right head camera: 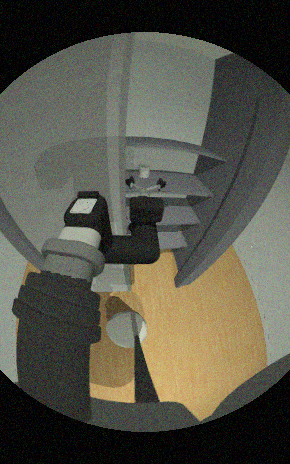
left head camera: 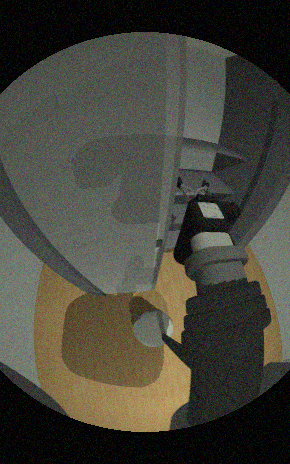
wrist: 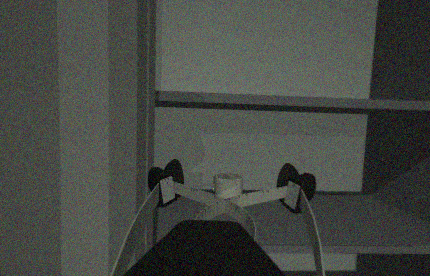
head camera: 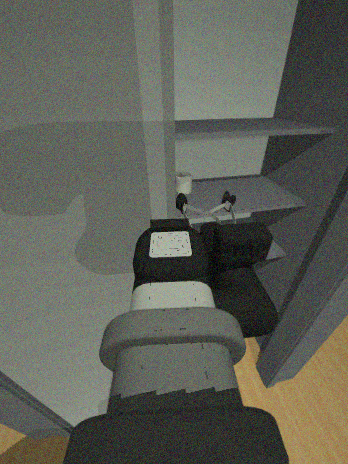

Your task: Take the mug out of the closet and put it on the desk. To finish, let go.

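Where they show: gripper, between the fingertips: (right head camera: 145, 179) (left head camera: 189, 179) (wrist: 230, 176) (head camera: 202, 196); robot's base, origin of its link: (right head camera: 127, 328) (left head camera: 152, 327).
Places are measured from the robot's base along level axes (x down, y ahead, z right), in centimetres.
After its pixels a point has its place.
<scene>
A small white mug (head camera: 184, 183) {x -117.5, y 99.3, z 8.9 cm} (right head camera: 144, 171) {x -117.1, y 99.4, z 9.1 cm} (wrist: 228, 185) {x -118.5, y 99.3, z 8.7 cm} stands upright on a closet shelf (head camera: 250, 194) {x -111.6, y 97.4, z 41.1 cm} (right head camera: 187, 185) {x -111.6, y 94.9, z 43.0 cm} (wrist: 350, 215) {x -111.5, y 100.6, z 42.6 cm}, towards its back. My gripper (head camera: 205, 201) {x -131.6, y 53.8, z 9.0 cm} (left head camera: 192, 184) {x -131.6, y 53.8, z 9.0 cm} (right head camera: 145, 183) {x -131.6, y 53.8, z 9.0 cm} (wrist: 230, 176) {x -131.6, y 53.8, z 9.0 cm} is open and empty. It points into the closet at about the height of that shelf. In the wrist view the mug shows between the two fingertips but farther off, beyond them, and the fingers do not touch it. The mug's lower part is partly hidden behind the finger linkage in the wrist view. The desk cannot be made out in these views.
Another shelf (head camera: 240, 127) {x -142.0, y 90.2, z 28.5 cm} (wrist: 280, 103) {x -140.5, y 80.9, z 18.4 cm} spans the closet above the mug, and lower shelves show beneath. A pale upright panel edge (head camera: 154, 125) {x -148.1, y 46.6, z -1.3 cm} (wrist: 82, 150) {x -134.7, y 46.6, z -1.6 cm} stands close to the left of the gripper. A dark side wall and a door (head camera: 310, 305) {x -79.9, y 56.0, z 57.9 cm} stand to the right. Wooden floor (right head camera: 200, 325) {x 2.7, y -3.2, z 88.6 cm} lies below.
</scene>
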